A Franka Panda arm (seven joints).
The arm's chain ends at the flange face. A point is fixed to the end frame.
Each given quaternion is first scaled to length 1.
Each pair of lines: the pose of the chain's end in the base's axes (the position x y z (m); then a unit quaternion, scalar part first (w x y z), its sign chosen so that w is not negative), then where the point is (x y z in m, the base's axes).
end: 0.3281, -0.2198, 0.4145, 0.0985, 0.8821, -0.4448, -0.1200
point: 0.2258 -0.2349 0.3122
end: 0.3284, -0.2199, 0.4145, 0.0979, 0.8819, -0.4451, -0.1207
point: 0.2260 -0.2347 0.3123
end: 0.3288, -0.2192, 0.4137, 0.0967, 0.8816, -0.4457, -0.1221
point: 0.2262 -0.2335 0.3115
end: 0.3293, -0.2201, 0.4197, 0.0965, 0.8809, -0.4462, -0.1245
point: 0.2263 -0.2340 0.3179
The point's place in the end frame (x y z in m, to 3 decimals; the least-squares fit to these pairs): -0.034 0.058 0.129
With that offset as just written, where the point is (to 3 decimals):
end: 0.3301, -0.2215, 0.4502, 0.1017, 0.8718, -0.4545, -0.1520
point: 0.221 -0.231 0.354
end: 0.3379, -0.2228, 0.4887, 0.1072, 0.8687, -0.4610, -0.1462
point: 0.230 -0.233 0.392
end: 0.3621, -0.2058, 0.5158, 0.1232, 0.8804, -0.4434, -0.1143
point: 0.259 -0.227 0.416
